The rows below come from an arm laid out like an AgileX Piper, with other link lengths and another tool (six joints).
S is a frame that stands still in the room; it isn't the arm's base.
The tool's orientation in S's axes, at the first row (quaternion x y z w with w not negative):
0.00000, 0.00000, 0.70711, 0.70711
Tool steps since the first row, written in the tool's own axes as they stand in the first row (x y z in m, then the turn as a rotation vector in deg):
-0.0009, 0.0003, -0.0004, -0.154, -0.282, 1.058
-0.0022, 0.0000, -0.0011, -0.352, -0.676, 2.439
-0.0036, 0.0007, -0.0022, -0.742, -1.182, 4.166
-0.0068, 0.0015, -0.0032, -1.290, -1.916, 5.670
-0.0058, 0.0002, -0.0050, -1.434, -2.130, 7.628
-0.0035, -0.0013, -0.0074, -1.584, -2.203, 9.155
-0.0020, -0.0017, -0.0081, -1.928, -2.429, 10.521
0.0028, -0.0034, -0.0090, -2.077, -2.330, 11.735
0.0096, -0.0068, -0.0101, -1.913, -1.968, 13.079
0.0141, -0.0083, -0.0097, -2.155, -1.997, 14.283
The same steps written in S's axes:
-0.0003, -0.0009, -0.0004, 0.282, -0.154, 1.058
0.0000, -0.0022, -0.0011, 0.676, -0.352, 2.439
-0.0007, -0.0036, -0.0022, 1.182, -0.742, 4.166
-0.0015, -0.0068, -0.0032, 1.916, -1.290, 5.670
-0.0002, -0.0058, -0.0050, 2.130, -1.434, 7.628
0.0013, -0.0035, -0.0074, 2.203, -1.584, 9.155
0.0017, -0.0020, -0.0081, 2.429, -1.928, 10.521
0.0034, 0.0028, -0.0090, 2.330, -2.077, 11.735
0.0068, 0.0096, -0.0101, 1.968, -1.913, 13.079
0.0083, 0.0141, -0.0097, 1.997, -2.155, 14.283

